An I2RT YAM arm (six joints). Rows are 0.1 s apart.
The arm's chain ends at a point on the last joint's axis. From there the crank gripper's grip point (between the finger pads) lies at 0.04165 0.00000 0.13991 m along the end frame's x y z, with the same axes.
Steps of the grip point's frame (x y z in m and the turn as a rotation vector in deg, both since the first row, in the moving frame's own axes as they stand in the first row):
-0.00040 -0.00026 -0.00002 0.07 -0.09 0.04
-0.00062 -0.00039 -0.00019 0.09 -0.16 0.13
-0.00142 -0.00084 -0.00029 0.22 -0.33 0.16
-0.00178 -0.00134 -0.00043 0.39 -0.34 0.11
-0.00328 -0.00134 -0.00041 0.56 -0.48 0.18
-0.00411 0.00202 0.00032 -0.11 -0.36 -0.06
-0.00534 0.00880 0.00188 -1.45 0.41 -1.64
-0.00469 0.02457 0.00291 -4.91 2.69 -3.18
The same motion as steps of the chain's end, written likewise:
-0.00018 -0.00012 -0.00009 0.07 -0.09 0.04
-0.00023 -0.00026 -0.00031 0.09 -0.16 0.13
-0.00061 -0.00042 -0.00053 0.22 -0.33 0.16
-0.00095 -0.00047 -0.00067 0.39 -0.34 0.11
-0.00211 -0.00010 -0.00075 0.56 -0.48 0.18
-0.00323 0.00179 0.00006 -0.11 -0.36 -0.06
-0.00637 0.00647 0.00221 -1.45 0.41 -1.64
-0.01147 0.01518 0.00543 -4.91 2.69 -3.18

